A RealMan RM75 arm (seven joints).
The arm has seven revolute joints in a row. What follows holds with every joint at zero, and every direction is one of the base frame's.
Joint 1 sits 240.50 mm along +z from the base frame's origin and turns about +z.
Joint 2 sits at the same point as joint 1 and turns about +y.
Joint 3 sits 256.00 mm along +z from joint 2 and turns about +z.
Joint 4 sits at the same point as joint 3 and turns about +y.
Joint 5 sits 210.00 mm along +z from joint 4 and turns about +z.
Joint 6 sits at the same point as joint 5 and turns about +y.
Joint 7 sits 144.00 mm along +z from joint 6 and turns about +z.
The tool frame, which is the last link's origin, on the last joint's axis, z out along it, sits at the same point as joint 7; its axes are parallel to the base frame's.
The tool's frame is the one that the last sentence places.
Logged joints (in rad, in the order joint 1, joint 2, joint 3, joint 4, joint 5, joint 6, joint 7), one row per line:
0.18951 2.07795 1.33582 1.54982 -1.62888 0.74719 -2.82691
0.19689 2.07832 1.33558 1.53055 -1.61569 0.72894 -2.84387
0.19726 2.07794 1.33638 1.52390 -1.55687 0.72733 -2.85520
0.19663 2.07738 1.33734 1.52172 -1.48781 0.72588 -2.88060
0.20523 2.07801 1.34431 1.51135 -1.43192 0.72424 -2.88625
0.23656 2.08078 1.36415 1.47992 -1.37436 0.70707 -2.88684
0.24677 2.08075 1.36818 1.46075 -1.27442 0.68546 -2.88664
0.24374 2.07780 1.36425 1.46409 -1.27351 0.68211 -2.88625
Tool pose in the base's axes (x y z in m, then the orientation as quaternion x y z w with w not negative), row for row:
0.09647 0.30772 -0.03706 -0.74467 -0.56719 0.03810 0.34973
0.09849 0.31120 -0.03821 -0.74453 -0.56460 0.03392 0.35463
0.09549 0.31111 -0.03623 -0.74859 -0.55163 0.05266 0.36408
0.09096 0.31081 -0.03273 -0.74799 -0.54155 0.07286 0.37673
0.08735 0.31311 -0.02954 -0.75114 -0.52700 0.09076 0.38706
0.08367 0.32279 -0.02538 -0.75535 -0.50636 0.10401 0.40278
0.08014 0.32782 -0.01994 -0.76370 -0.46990 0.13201 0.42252
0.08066 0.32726 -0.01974 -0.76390 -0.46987 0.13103 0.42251
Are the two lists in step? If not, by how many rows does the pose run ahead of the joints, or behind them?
They are in step.
